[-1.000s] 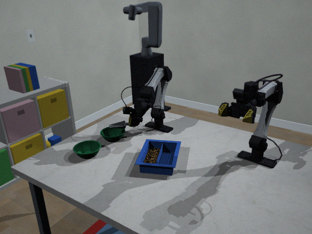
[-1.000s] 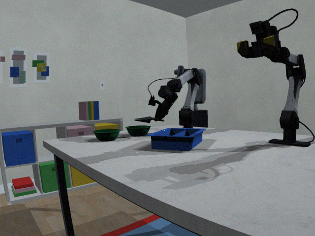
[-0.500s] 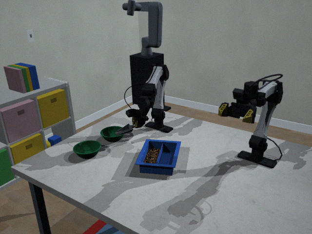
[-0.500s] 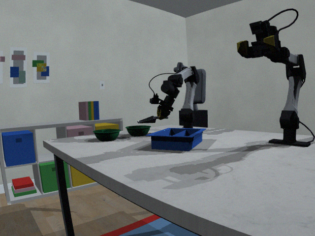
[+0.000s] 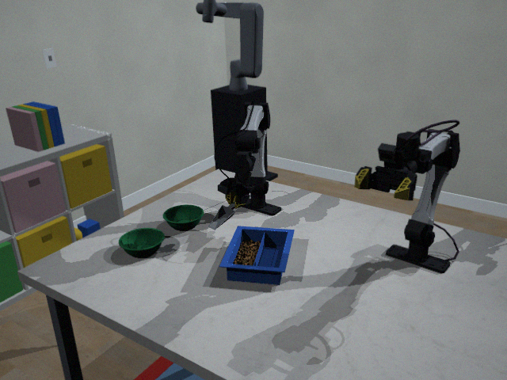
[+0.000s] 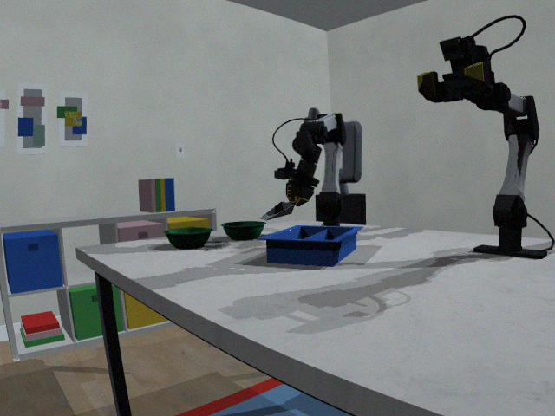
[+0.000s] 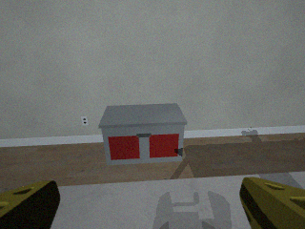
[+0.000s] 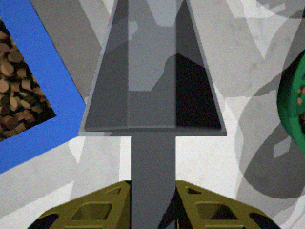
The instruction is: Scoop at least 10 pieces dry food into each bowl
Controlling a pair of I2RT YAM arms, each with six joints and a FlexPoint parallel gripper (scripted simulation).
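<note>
Now: the grey scoop 4 cm ahead of my right hand and 2 cm below it. Also, from my right hand: blue box (19 cm to the left, 9 cm below, 9 cm ahead).
</note>
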